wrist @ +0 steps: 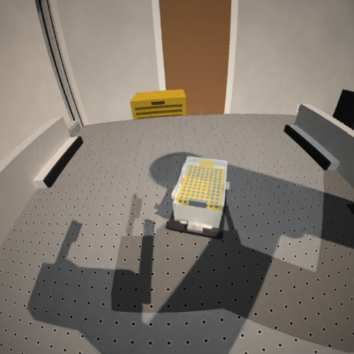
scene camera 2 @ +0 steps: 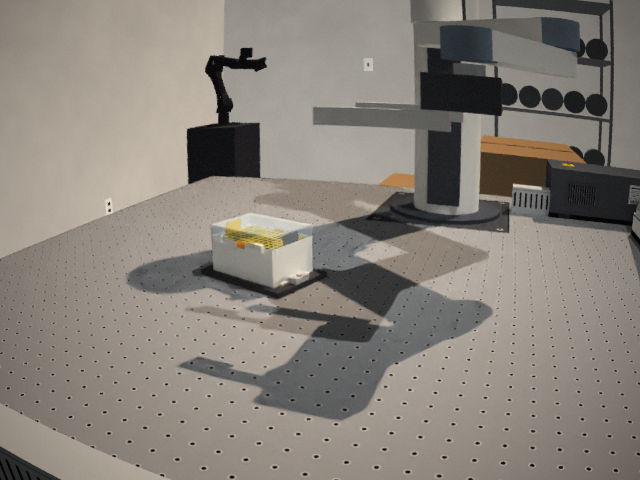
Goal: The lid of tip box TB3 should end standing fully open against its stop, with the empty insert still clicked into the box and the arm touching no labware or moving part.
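Frame: origin at the arm's base, x right, y ahead, z up, level; centimetres.
Where they show: gripper, between the fingertips: (scene camera 2: pixel 338 111); arm's base, origin of its link: (scene camera 2: pixel 446 215).
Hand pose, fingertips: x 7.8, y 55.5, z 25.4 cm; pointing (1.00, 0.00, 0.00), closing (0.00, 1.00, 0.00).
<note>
Things, the pixels of their top centre, and the offset from my fingertips. "pt": a spot on its surface instead.
- white tip box, centre of its top: (scene camera 2: pixel 260 224) dx +12.8, dy -4.0, dz -16.4 cm
- dark base plate, a spot on its surface: (scene camera 2: pixel 276 292) pt dx +7.4, dy +3.0, dz -23.4 cm
- yellow perforated insert, centre of its top: (scene camera 2: pixel 260 226) dx +12.8, dy -4.0, dz -16.7 cm
- orange tab, a spot on its surface: (scene camera 2: pixel 240 245) pt dx +14.1, dy -0.2, dz -18.6 cm
- grey instrument, a spot on its surface: (scene camera 2: pixel 589 193) pt dx -42.7, dy -58.9, dz -17.6 cm
- white slotted block, a spot on its surface: (scene camera 2: pixel 530 200) pt dx -27.9, dy -59.9, dz -21.0 cm
A white tip box (scene camera 2: pixel 241 262) (wrist: pixel 197 216) stands upright on a dark base plate (scene camera 2: pixel 276 292) (wrist: pixel 172 226). Its clear lid (scene camera 2: pixel 302 230) (wrist: pixel 192 161) looks shut, lying level over the box top. The yellow perforated insert (scene camera 2: pixel 253 235) (wrist: pixel 202 184) shows through it, seated inside the box; its clips cannot be made out. An orange tab (scene camera 2: pixel 240 245) is on the box's long side. My gripper (scene camera 2: pixel 336 110) (wrist: pixel 184 117) is open and empty, high above the table and apart from the box, its fingers spread wide at both sides of the wrist view.
The arm's column (scene camera 2: pixel 421 170) stands behind and right of the box. A grey instrument (scene camera 2: pixel 589 193) and a white slotted block (scene camera 2: pixel 530 200) stand at the back right. A black arm (scene camera 2: pixel 221 93) stands on a pedestal (scene camera 2: pixel 209 152) at the back. A yellow cabinet (wrist: pixel 158 105) is beyond the table.
</note>
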